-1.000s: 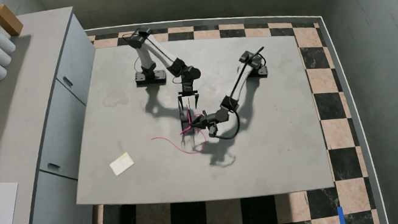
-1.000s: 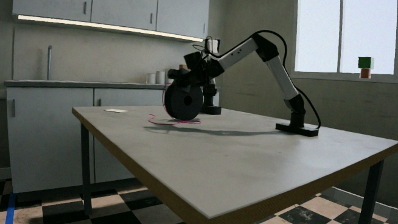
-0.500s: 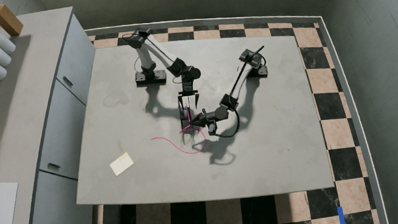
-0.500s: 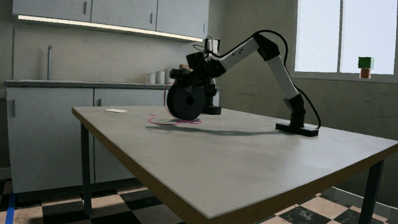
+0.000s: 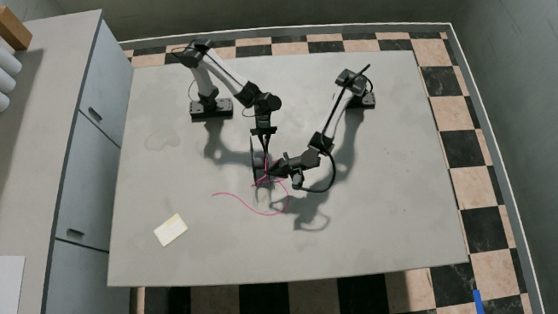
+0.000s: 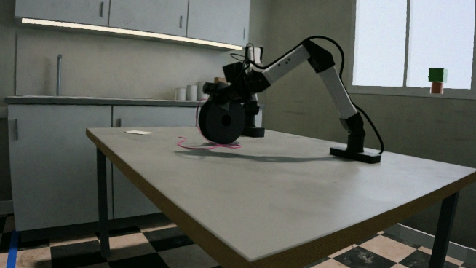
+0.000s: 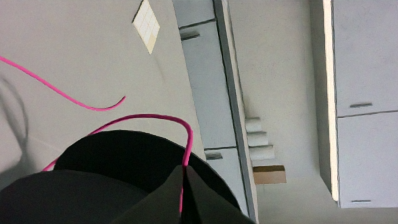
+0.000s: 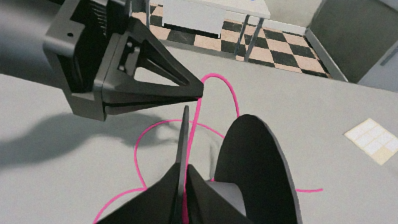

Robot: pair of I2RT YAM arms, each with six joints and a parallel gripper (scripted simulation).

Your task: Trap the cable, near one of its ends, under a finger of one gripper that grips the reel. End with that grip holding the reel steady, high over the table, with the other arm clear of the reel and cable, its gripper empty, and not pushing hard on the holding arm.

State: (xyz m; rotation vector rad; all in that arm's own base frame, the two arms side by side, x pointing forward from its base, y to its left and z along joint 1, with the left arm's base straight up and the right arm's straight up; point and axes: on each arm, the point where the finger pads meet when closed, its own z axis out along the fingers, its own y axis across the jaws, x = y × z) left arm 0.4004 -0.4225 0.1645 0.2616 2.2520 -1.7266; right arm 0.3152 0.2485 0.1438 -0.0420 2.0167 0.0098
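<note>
The dark reel is 8 cm below my left hand, 8 cm behind it and 3 cm to the right of it. Also, from my left hand: pale card 42 cm to the right, 18 cm below, 16 cm ahead.
Now: right hand 8 cm above the dark reel and 3 cm to the left of it. The rest, counted from my right hand: pale card (42 cm to the right, 25 cm ahead, 18 cm below).
</note>
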